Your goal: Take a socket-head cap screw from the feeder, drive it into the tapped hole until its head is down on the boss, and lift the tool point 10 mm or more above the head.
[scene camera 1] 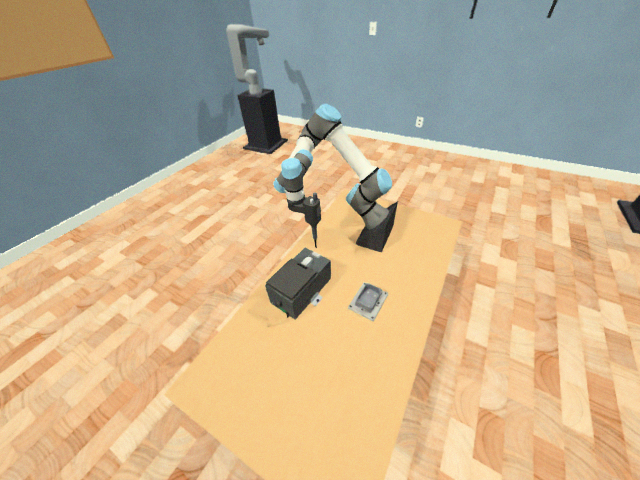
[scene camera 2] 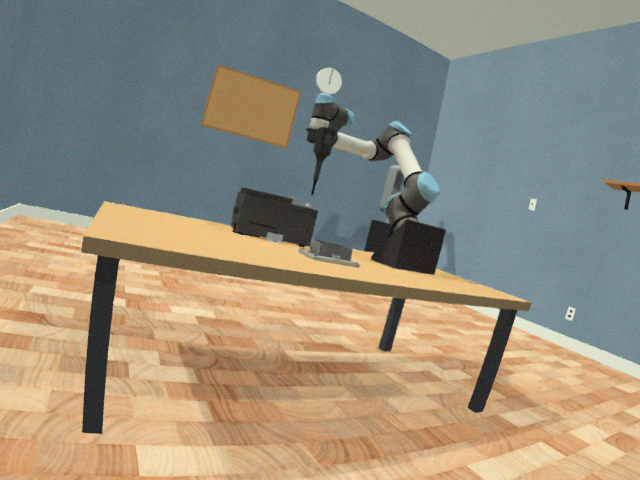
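My powered screwdriver [scene camera 1: 315, 246] [scene camera 2: 312, 193] points down, its tip a little above the pick-up end of the feeder. The feeder [scene camera 1: 292, 280] [scene camera 2: 273, 215] is a black box with a pale part [scene camera 1: 306, 261] on its top at that end. The tip is apart from the feeder in scene camera 2. Whether a screw sits on the tip is too small to tell. The grey housing with the boss [scene camera 1: 368, 297] [scene camera 2: 330, 250] stands on a light plate [scene camera 1: 373, 316] [scene camera 2: 354, 264], beside the feeder. The tapped hole and any screw in it are too small to make out.
The table [scene camera 1: 310, 387] [scene camera 2: 170, 232] bears the feeder, the plate and my arm's black base block [scene camera 1: 378, 235] [scene camera 2: 413, 246]. A small light bracket [scene camera 1: 316, 299] [scene camera 2: 274, 237] sticks out at the feeder's side. Another grey arm [scene camera 1: 237, 54] stands on a black pedestal [scene camera 1: 260, 118] beyond the table.
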